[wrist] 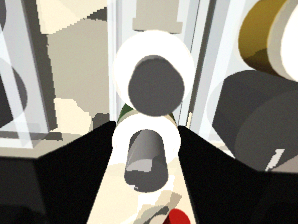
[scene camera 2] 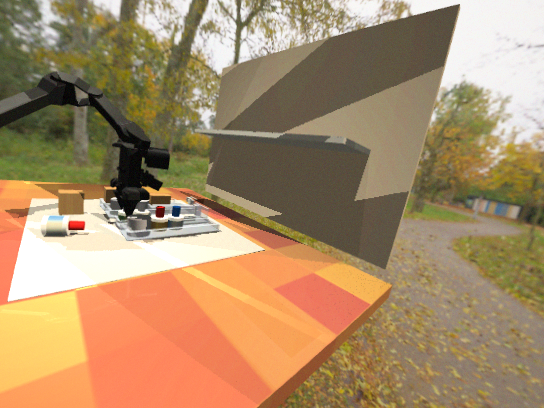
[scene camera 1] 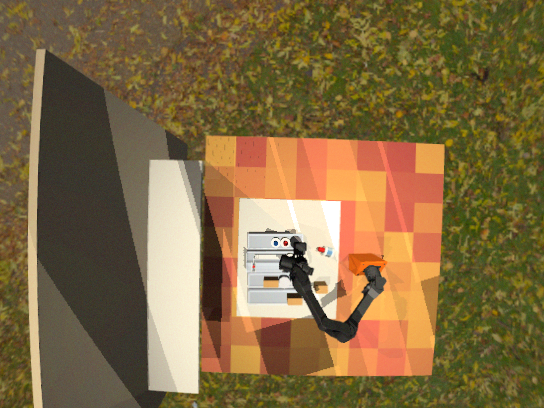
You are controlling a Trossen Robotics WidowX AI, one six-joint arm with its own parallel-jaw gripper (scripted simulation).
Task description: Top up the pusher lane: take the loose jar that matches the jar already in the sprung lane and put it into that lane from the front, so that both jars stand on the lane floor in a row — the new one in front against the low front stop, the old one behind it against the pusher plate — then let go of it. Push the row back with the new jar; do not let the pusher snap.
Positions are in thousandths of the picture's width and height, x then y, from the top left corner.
Scene:
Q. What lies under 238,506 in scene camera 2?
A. My gripper.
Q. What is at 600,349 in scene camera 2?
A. A shelf.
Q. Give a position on a tan panel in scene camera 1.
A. At 165,371

